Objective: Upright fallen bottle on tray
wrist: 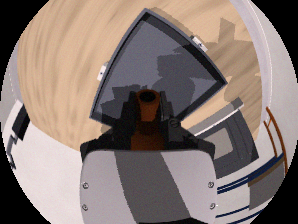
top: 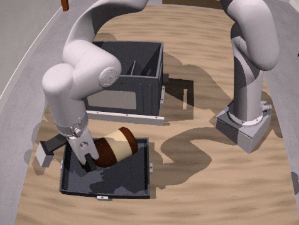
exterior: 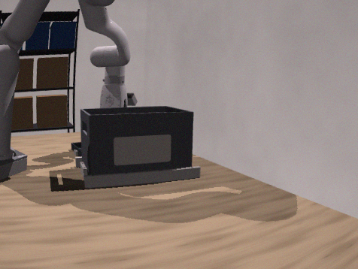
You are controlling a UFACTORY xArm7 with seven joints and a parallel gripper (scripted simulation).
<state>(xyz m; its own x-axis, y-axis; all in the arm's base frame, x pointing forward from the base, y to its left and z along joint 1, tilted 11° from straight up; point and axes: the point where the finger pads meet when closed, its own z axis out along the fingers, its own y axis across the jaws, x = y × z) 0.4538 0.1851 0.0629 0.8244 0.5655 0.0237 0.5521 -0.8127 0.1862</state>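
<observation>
Right now the brown bottle is 50 mm behind my hand and 30 mm to the right of it. The rest, counted from my hand: dark crate: 310 mm to the right, 60 mm behind, 10 mm below; then tray: 80 mm below, 30 mm to the right, 30 mm behind.
</observation>
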